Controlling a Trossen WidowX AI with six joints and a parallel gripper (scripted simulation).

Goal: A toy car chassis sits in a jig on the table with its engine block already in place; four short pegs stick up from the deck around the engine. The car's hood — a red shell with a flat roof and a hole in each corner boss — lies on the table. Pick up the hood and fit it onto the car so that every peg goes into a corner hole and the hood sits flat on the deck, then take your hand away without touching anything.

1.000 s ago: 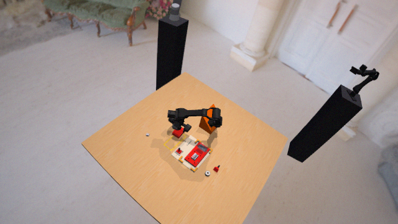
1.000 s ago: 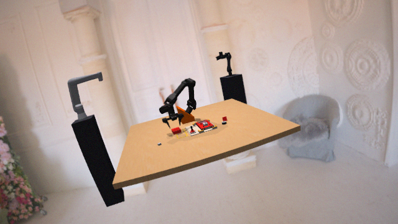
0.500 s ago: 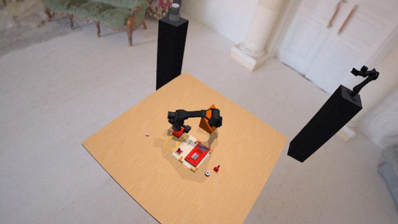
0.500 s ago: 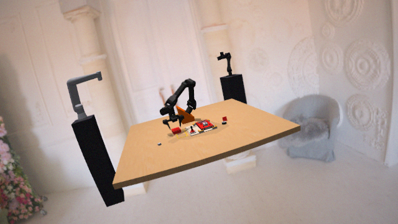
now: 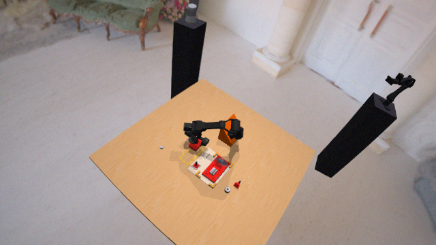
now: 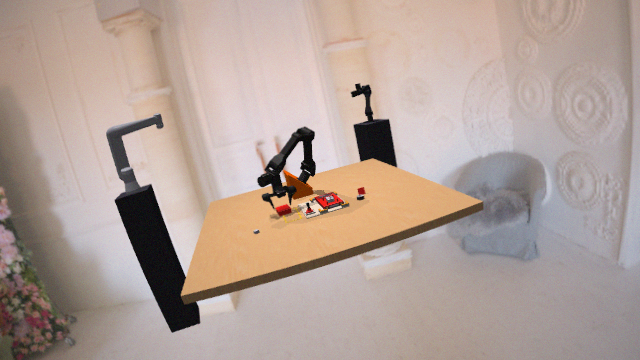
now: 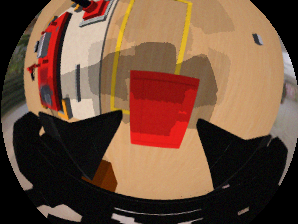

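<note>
My gripper tip is 1 cm above the red hood. Round my gripper tip: jig: 21 cm to the left, 11 cm ahead, 1 cm below; grey wheel: 38 cm to the left, 20 cm ahead, 2 cm below.
</note>
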